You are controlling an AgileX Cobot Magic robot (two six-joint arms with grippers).
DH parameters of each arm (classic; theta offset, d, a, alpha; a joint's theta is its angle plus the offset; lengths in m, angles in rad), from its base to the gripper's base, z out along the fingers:
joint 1: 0 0.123 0 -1.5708
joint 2: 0.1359 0 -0.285 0
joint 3: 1.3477 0 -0.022 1.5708
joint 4: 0 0.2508 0 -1.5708
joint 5: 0 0 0.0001 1.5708
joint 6: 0 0.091 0 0
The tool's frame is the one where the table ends.
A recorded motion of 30 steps. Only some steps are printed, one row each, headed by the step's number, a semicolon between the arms.
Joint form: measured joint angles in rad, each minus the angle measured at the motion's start. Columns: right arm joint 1, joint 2, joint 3, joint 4, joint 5, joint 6; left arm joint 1, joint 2, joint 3, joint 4, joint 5, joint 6.
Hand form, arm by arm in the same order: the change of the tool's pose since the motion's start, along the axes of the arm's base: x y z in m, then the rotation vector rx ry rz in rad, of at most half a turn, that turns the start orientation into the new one. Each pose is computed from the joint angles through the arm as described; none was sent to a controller.
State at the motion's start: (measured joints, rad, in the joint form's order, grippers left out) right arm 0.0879 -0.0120 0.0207 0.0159 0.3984 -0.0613; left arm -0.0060 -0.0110 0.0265 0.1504 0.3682 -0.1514
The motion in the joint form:
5: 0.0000 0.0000 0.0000 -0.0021 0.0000 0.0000; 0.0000 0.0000 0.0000 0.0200 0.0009 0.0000
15: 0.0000 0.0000 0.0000 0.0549 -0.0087 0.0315; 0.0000 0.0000 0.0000 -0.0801 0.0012 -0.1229
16: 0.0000 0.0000 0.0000 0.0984 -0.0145 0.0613; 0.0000 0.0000 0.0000 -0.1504 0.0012 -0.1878
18: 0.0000 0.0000 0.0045 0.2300 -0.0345 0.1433; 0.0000 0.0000 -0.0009 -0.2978 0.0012 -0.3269
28: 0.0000 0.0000 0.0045 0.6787 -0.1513 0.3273; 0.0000 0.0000 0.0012 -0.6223 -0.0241 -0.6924
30: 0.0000 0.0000 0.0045 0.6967 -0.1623 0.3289; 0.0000 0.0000 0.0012 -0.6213 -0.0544 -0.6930
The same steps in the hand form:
5: 0.0000 -0.0001 0.0000 -0.0021 -0.0002 -0.0002; 0.0000 0.0007 0.0000 0.0199 0.0008 0.0016
15: 0.0001 0.0019 0.0008 0.0851 -0.0007 -0.0058; 0.0000 -0.0026 -0.0004 -0.1974 -0.0025 0.0302
16: 0.0001 0.0034 0.0015 0.1570 0.0008 -0.0121; 0.0000 -0.0049 -0.0005 -0.3296 -0.0019 0.0443
18: 0.0003 0.0074 0.0025 0.3669 0.0094 -0.0298; -0.0001 -0.0098 0.0002 -0.6094 0.0038 0.0755
28: 0.0019 0.0140 0.0170 1.0017 -0.0164 -0.0796; 0.0003 -0.0189 0.0047 -1.2828 0.0254 0.1639
30: 0.0020 0.0137 0.0180 1.0226 -0.0244 -0.0821; 0.0010 -0.0177 0.0071 -1.2859 -0.0066 0.1585

